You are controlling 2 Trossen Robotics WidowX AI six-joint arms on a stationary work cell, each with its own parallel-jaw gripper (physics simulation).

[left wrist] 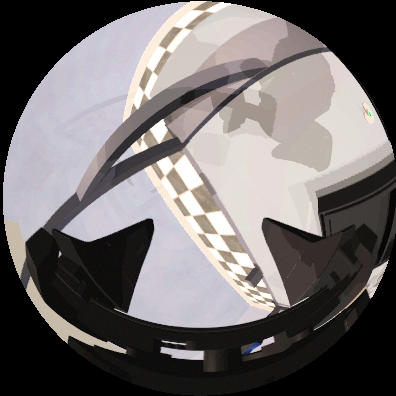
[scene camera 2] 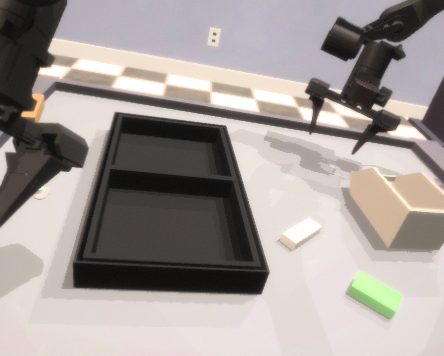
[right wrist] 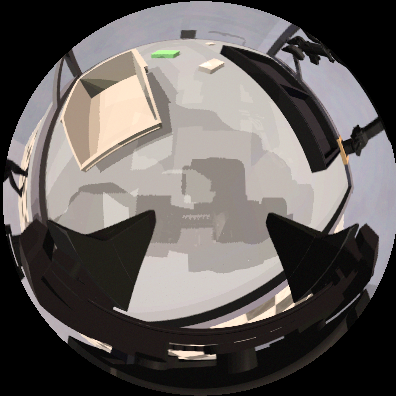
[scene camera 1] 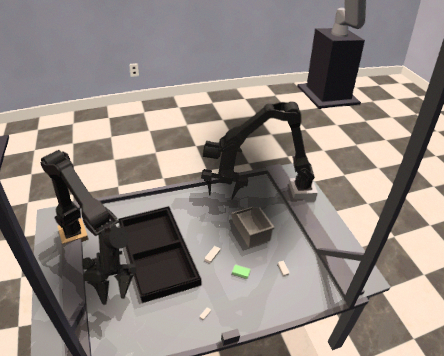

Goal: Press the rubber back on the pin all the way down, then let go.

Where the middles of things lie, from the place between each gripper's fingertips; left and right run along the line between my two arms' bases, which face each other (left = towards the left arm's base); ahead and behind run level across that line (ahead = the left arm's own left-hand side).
Scene:
The black two-compartment tray [scene camera 2: 169, 211] lies 260 mm ahead of my left hand, 160 mm to the right of it and 120 mm below it. The rest, counted from my left hand: tan box [scene camera 2: 397, 207]: 530 mm to the right, 290 mm ahead, 100 mm below.
Now: the tan box 170 mm behind my right hand and 80 mm to the right of it. Round my right hand: black two-compartment tray 300 mm to the left, 200 mm behind, 20 mm below.

